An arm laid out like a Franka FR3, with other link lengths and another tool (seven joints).
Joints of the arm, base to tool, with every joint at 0 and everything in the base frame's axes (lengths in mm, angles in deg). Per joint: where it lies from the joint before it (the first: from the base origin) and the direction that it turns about. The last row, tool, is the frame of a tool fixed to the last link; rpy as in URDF.
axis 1: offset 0 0 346.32 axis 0 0 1
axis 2: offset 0 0 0 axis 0 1 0
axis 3: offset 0 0 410.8 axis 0 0 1
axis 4: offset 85.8 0 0 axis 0 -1 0
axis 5: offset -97.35 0 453.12 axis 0 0 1
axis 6: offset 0 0 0 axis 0 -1 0
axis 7: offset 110 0 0 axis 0 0 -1
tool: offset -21 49 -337.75 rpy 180 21.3 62.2
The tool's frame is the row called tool.
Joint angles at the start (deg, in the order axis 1, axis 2, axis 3, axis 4, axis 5, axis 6, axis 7): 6.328 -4.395 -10.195 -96.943 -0.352 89.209 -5.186
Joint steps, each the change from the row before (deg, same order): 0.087 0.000 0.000 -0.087 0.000 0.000 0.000; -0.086 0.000 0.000 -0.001 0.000 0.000 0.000; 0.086 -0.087 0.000 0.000 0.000 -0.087 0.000; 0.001 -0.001 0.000 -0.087 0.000 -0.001 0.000; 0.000 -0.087 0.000 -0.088 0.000 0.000 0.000; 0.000 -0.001 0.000 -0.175 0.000 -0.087 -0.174; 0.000 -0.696 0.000 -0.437 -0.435 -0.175 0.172; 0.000 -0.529 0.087 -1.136 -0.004 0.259 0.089; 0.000 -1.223 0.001 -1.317 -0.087 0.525 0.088
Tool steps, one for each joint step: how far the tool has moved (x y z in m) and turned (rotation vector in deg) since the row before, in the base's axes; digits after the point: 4 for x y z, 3 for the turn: -0.0004 0.0009 -0.0008 0.006 0.087 0.088; 0.0000 -0.0009 0.0000 0.000 0.001 -0.086; -0.0008 0.0009 0.0008 0.015 0.000 0.087; -0.0004 0.0000 -0.0008 0.006 0.087 0.002; -0.0006 0.0000 0.0001 0.015 0.001 0.001; -0.0015 0.0000 -0.0017 0.028 0.258 0.177; -0.0049 -0.0024 0.0024 -0.327 -0.051 -0.143; -0.0051 0.0012 -0.0048 0.097 0.349 0.016; -0.0062 -0.0004 0.0005 0.094 -0.419 -0.059
